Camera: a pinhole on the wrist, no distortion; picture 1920 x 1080 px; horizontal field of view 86.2 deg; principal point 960.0 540.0 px. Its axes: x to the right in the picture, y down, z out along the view. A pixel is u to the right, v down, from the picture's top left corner.
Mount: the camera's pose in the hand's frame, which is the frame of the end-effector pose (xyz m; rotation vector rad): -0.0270 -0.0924 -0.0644 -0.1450 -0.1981 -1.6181
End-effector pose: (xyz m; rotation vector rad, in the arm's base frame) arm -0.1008 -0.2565 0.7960 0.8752 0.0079 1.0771
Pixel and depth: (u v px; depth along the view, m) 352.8 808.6 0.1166
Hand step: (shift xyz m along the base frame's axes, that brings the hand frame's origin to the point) 0.0178 -0.0191 0.0249
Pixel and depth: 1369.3 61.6 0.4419
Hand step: 0.1522 -0.4686 0.0680
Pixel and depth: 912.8 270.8 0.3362
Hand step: 0.0420 -0.2530 0.1245
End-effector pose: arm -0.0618 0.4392 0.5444 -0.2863 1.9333 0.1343
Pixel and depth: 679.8 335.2 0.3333
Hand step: 0.2300 0.1369 -0.0016
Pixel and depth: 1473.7 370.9 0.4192
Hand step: 0.4431 -0.0912 -0.0246
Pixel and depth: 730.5 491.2 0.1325
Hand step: 0.0738 -0.0152 0.0124
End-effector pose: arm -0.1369 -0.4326 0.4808 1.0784 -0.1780 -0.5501
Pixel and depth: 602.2 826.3 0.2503
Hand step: -0.0158 -0.1342 0.1103
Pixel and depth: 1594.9 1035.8 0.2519
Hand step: -0.0867 -0.2819 -0.0768
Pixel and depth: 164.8 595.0 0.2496
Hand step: -0.0125 -0.0509 0.1970
